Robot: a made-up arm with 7 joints.
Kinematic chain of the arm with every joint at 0, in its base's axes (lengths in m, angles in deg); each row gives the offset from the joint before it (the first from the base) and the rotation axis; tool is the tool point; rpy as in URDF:
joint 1: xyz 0 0 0.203 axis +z
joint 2: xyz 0 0 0 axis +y
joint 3: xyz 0 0 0.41 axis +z
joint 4: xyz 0.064 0 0 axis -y
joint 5: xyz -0.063 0 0.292 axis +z
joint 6: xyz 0 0 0 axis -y
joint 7: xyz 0.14 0 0 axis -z
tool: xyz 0 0 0 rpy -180 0 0
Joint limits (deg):
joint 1: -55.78..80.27
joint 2: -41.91..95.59
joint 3: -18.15..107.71
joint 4: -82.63..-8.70
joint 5: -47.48..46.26
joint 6: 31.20..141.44
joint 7: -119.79..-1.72
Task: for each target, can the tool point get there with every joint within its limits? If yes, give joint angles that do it. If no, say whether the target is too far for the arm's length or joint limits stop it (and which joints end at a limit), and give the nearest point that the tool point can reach.
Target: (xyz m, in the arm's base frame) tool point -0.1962 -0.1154 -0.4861
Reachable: no: joint limits stop it (at a limit: joint 1, joint 2, joint 3, joint 4) | nearest point 0.0901 -0.3740 -0.2471 | short by 0.454 m
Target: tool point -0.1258 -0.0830 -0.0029
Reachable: no: joint limits stop it (at a limit: joint 1, joint 2, joint 3, joint 4, joint 6) | nearest point 0.0759 -0.3846 -0.2392 | short by 0.433 m
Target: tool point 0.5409 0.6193 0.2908
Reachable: yes | joints 40.58 63.50 27.00 -51.97 18.95 121.21 -100.58
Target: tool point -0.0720 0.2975 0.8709
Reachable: yes | joints 24.18 -22.38 40.68 -61.78 21.83 56.76 -98.05
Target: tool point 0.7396 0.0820 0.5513
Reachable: yes | joints 3.84 43.30 -0.53 -53.65 -23.51 128.89 -21.63
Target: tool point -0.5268 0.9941 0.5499
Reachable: no: too far | nearest point -0.2782 0.7086 0.4567 | short by 0.390 m
